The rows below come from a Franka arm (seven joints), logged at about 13 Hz.
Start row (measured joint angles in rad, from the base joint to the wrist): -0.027, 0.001, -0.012, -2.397, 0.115, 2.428, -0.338
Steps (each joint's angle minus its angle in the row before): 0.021, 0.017, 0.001, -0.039, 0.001, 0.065, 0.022; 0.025, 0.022, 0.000, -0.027, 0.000, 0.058, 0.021; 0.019, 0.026, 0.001, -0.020, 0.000, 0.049, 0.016; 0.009, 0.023, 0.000, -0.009, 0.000, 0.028, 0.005; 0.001, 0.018, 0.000, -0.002, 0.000, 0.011, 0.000; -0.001, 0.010, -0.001, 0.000, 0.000, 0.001, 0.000; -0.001, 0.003, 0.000, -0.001, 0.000, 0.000, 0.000
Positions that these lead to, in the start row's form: -0.006, 0.018, -0.011, -2.436, 0.116, 2.493, -0.316; 0.019, 0.040, -0.011, -2.463, 0.116, 2.551, -0.295; 0.038, 0.066, -0.010, -2.483, 0.116, 2.600, -0.279; 0.047, 0.089, -0.010, -2.492, 0.116, 2.628, -0.274; 0.048, 0.107, -0.010, -2.494, 0.116, 2.639, -0.274; 0.047, 0.117, -0.011, -2.494, 0.116, 2.640, -0.274; 0.046, 0.120, -0.011, -2.495, 0.116, 2.640, -0.274
